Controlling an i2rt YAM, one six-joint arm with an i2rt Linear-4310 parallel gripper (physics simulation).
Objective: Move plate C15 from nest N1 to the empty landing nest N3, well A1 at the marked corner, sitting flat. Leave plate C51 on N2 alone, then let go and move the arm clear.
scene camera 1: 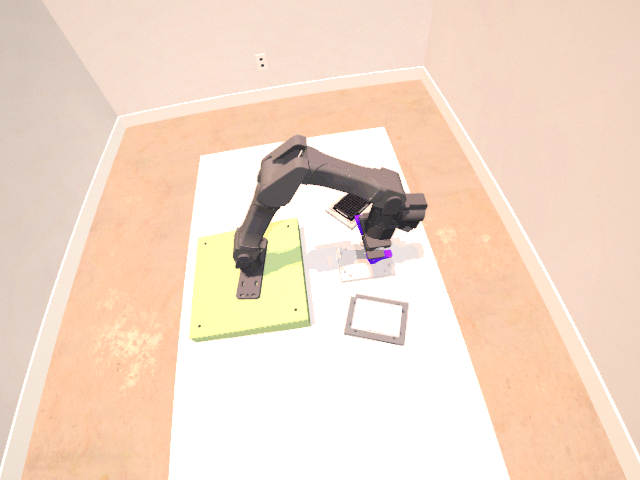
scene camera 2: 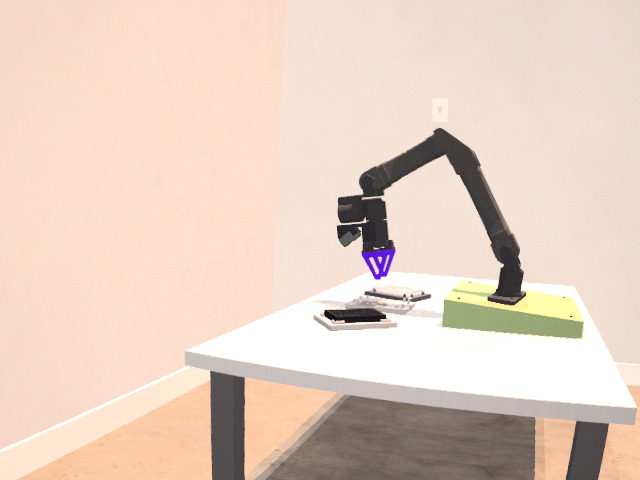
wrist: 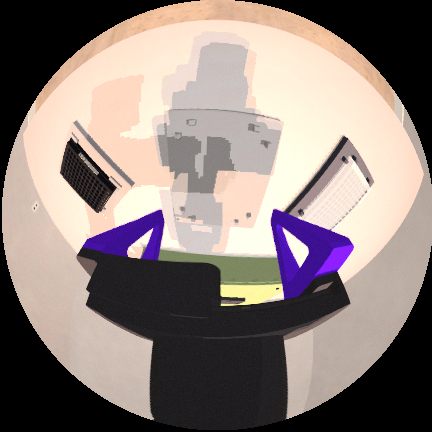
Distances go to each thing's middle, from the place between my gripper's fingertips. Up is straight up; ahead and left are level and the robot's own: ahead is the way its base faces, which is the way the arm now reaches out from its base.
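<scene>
For the clear well plate (scene camera 1: 371, 316), my hand is 18 cm to the left of it, 2 cm short of it and 6 cm above it. There's a black plate (scene camera 2: 359, 315) as well, and that's 22 cm to the left of my hand, 3 cm behind it and 6 cm below it.
</scene>
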